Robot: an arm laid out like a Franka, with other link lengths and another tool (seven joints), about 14 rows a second.
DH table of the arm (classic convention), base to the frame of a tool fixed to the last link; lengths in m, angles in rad. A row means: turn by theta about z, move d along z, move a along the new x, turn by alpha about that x. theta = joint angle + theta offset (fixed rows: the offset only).
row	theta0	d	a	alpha
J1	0	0.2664	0	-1.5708
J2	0	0	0	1.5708
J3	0	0.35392	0.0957	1.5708
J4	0	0	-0.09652	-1.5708
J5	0	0.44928	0	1.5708
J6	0	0	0.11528	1.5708
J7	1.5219	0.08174	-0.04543	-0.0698
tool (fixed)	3.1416	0.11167	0	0
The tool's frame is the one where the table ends.
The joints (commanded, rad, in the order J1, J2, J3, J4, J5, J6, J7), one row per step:
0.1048 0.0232 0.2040 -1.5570 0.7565 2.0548 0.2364
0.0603 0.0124 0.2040 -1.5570 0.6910 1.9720 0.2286
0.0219 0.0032 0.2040 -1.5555 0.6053 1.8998 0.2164
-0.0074 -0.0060 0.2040 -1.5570 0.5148 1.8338 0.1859
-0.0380 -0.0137 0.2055 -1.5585 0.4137 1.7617 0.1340
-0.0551 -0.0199 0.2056 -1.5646 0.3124 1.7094 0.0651
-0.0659 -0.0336 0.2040 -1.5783 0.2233 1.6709 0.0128
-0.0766 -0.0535 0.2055 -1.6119 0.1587 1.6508 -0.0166
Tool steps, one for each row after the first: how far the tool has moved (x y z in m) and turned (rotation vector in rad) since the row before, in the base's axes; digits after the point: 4 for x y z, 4 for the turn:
-0.0020 -0.0274 -0.0118 -0.0810 0.0247 0.0161
-0.0025 -0.0278 -0.0135 -0.0992 0.0165 0.0138
-0.0055 -0.0253 -0.0153 -0.1068 0.0108 0.0289
-0.0077 -0.0292 -0.0181 -0.1206 0.0144 0.0458
-0.0082 -0.0251 -0.0178 -0.1184 0.0064 0.0621
-0.0094 -0.0225 -0.0127 -0.1020 0.0094 0.0452
-0.0097 -0.0173 -0.0145 -0.0751 0.0188 0.0217

